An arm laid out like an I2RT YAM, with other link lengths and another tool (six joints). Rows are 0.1 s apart.
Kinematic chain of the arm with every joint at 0, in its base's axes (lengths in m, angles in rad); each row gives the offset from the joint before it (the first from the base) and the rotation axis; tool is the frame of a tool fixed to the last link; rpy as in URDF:
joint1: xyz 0 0 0.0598 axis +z
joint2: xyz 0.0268 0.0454 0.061 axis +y
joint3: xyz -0.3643 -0.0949 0 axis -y
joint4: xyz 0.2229 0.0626 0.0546 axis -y
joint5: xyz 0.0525 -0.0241 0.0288 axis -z
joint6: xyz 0.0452 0 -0.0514 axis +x
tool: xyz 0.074 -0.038 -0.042 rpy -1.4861 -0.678 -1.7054
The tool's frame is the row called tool.
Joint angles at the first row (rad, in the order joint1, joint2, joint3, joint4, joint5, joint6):
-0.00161, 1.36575, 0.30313, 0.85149, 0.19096, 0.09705
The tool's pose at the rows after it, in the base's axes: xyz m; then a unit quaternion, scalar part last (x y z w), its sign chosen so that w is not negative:
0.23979 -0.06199 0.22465 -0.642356 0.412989 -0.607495 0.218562
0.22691 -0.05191 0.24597 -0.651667 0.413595 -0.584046 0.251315
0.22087 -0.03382 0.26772 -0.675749 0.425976 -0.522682 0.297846
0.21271 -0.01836 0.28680 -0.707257 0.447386 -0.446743 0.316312
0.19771 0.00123 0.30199 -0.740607 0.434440 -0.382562 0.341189
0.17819 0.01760 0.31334 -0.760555 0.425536 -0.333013 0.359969
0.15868 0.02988 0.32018 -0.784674 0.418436 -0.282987 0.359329
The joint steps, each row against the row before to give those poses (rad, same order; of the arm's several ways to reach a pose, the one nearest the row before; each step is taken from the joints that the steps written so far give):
-0.00129, -0.12074, 0.05925, -0.20113, -0.05681, -0.02018
0.00095, -0.11451, 0.09827, -0.23190, -0.06832, 0.04319
0.00076, -0.04587, 0.15614, -0.27886, -0.11718, 0.08373
0.00832, 0.00862, 0.16935, -0.28709, -0.08587, 0.06622
0.03580, -0.00765, 0.11000, -0.20286, -0.09586, 0.01908
0.05135, -0.02152, 0.07078, -0.14662, -0.05261, 0.03265
0.06508, -0.00486, 0.06213, -0.14431, -0.01954, 0.02446

